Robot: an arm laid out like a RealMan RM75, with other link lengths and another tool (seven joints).
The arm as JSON. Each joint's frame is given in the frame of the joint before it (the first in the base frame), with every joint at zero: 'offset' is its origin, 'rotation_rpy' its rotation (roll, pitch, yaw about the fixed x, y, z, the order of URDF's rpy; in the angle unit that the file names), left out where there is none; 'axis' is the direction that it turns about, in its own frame. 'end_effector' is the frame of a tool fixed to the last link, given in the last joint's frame.
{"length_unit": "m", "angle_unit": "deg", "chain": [
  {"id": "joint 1", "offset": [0.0, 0.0, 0.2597], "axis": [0.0, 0.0, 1.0]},
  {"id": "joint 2", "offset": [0.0, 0.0, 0.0], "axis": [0.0, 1.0, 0.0]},
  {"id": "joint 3", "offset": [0.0, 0.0, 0.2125], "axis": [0.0, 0.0, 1.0]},
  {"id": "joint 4", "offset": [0.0, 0.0, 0.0], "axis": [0.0, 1.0, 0.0]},
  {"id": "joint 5", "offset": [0.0, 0.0, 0.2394], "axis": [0.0, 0.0, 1.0]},
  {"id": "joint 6", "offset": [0.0, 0.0, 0.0], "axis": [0.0, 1.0, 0.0]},
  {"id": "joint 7", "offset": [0.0, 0.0, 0.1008], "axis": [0.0, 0.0, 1.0]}
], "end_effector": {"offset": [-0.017, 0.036, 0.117], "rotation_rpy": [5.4, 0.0, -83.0]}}
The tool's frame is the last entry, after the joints.
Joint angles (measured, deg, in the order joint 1, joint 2, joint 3, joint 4, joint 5, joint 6, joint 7), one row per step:
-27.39 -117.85 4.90 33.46 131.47 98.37 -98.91
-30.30 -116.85 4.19 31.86 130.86 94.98 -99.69
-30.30 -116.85 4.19 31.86 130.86 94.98 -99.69
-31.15 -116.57 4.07 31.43 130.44 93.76 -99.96
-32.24 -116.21 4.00 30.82 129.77 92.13 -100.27
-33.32 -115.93 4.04 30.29 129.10 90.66 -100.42
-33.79 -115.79 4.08 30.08 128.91 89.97 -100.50
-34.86 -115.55 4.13 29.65 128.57 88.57 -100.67
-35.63 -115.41 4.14 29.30 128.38 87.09 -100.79
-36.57 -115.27 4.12 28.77 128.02 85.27 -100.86
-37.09 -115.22 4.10 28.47 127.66 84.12 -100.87
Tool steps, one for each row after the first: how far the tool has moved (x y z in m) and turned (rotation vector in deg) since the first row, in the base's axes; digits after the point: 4 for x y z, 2 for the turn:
0.0064 0.0240 0.0032 1.85 0.38 0.41
0.0064 0.0240 0.0032 1.85 0.38 0.41
0.0083 0.0320 0.0047 2.62 0.50 0.66
0.0112 0.0425 0.0066 3.67 0.59 0.98
0.0148 0.0522 0.0080 4.62 0.71 1.04
0.0160 0.0564 0.0085 4.97 0.87 1.10
0.0194 0.0652 0.0092 5.65 1.15 1.15
0.0207 0.0724 0.0093 6.28 1.56 1.55
0.0228 0.0813 0.0092 7.12 1.90 2.02
0.0239 0.0868 0.0095 7.77 2.03 2.38

